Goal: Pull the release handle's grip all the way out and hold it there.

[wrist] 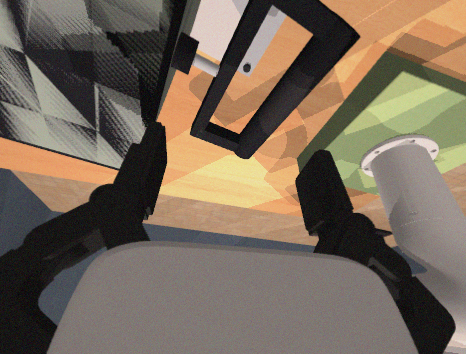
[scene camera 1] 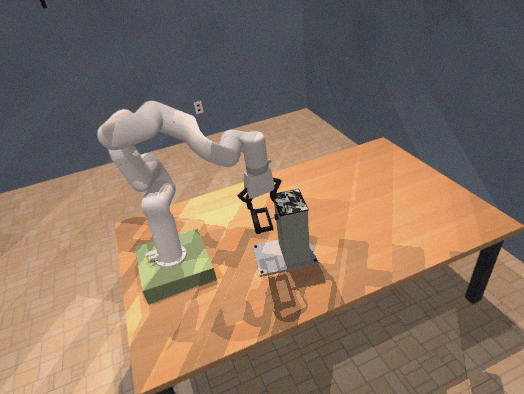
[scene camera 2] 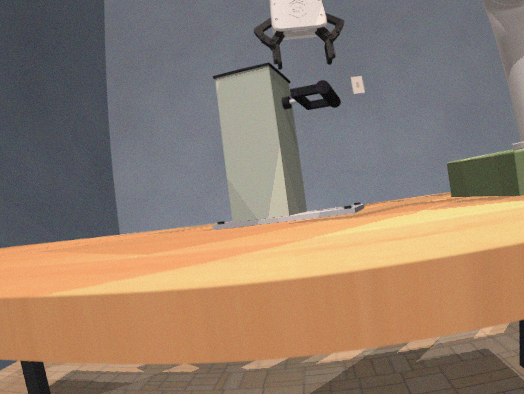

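The release handle's black rectangular grip [scene camera 1: 256, 221] [scene camera 2: 329, 94] [wrist: 295, 86] sticks out sideways from the upper part of a tall grey-green housing [scene camera 1: 294, 237] [scene camera 2: 252, 150] [wrist: 65, 75]. A short light rod [scene camera 2: 292, 101] [wrist: 206, 65] joins them, leaving a small gap between the grip and the housing's side. My gripper [scene camera 1: 263, 204] [scene camera 2: 305, 64] [wrist: 239, 154] is open and empty. Its fingers point down, and in scene camera 2 the tips are above the grip, one near the housing's top edge. The fingers do not close around the grip.
The housing stands on a light grey base plate [scene camera 1: 270, 250] [scene camera 2: 300, 217] with dark corner bolts. The plate lies on the wooden table [scene camera 1: 400, 190] [scene camera 2: 250, 320]. My arm's base stands on a green block [scene camera 1: 177, 282] [scene camera 2: 480, 175] [wrist: 410, 95], on the grip's side of the housing.
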